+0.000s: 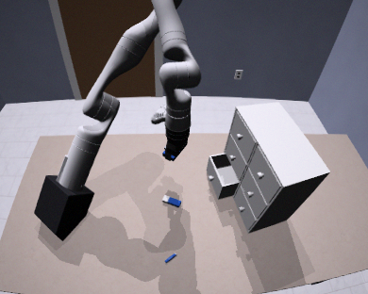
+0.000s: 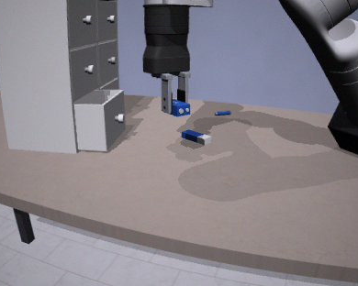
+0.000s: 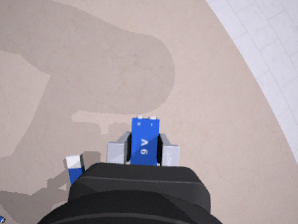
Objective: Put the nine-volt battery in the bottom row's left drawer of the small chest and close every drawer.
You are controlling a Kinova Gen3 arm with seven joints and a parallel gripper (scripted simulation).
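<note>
Now: the blue-and-white block 13 cm to the right of my hand, 11 cm below it and 3 cm ahead of it. From my hand the other things lie so: blue stick 34 cm to the right, 11 cm below, 9 cm ahead; then nine-volt battery 1 cm below, 1 cm behind.
</note>
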